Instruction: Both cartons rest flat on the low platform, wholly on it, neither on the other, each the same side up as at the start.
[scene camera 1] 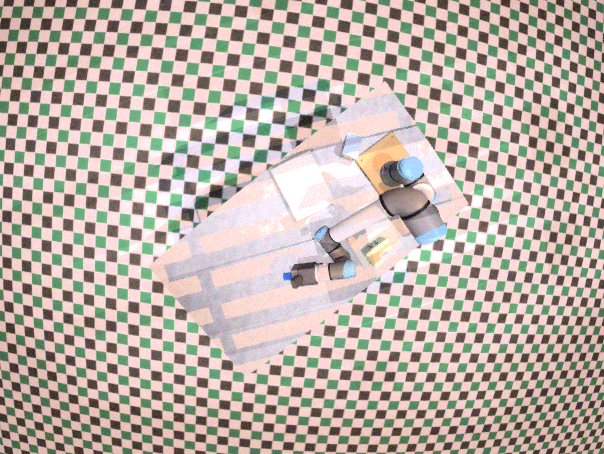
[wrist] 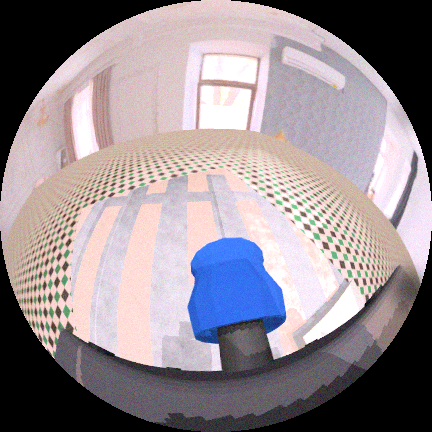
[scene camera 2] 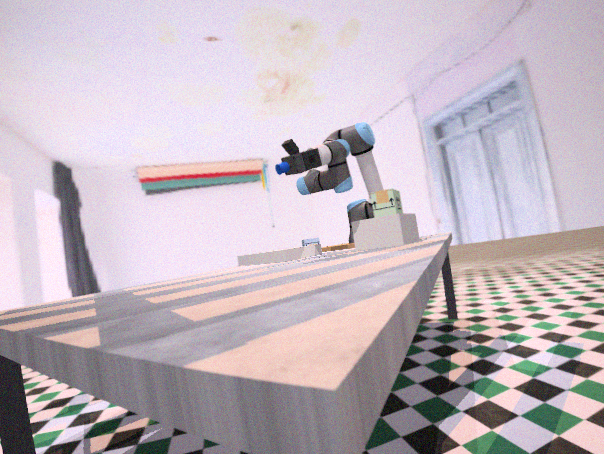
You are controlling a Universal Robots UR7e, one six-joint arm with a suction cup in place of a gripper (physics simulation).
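Where they show: hand, tool point: [scene camera 1: 284, 276] [wrist: 227, 267] [scene camera 2: 278, 169]; arm's base, link origin: [scene camera 1: 392, 173].
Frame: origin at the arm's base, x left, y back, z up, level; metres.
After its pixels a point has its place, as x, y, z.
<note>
The low platform [scene camera 1: 301, 192] {-0.175, -0.516, 0.025} [scene camera 2: 272, 257] {-0.128, -0.615, -0.002} [wrist: 337, 315] {-0.189, -0.569, 0.024} is a wide, flat white slab on the table. A green carton with an orange-yellow band [scene camera 1: 376, 250] {0.269, -0.355, 0.199} [scene camera 2: 387, 202] {0.319, -0.403, 0.148} sits on a taller grey block [scene camera 2: 377, 232] {0.272, -0.437, 0.038}, beside the arm. A small pale blue carton [scene camera 1: 352, 145] {-0.252, -0.148, 0.059} [scene camera 2: 310, 242] {-0.216, -0.198, 0.038} lies off the platform, between it and the orange base plate; its foot is hidden in scene camera 2. My blue suction cup [scene camera 1: 286, 276] [scene camera 2: 281, 168] [wrist: 227, 252] is off and bare. It points sideways, high above the table, away from both cartons.
The orange base plate [scene camera 1: 377, 160] {-0.111, -0.040, 0.000} [scene camera 2: 338, 247] {-0.079, -0.140, -0.011} lies under the arm's foot. The arm's upper links pass over the table between the platform and the tall block. The striped table [scene camera 1: 250, 280] {0.109, -1.038, -0.024} [scene camera 2: 280, 320] {0.533, -1.336, -0.024} has open edges above a checked floor.
</note>
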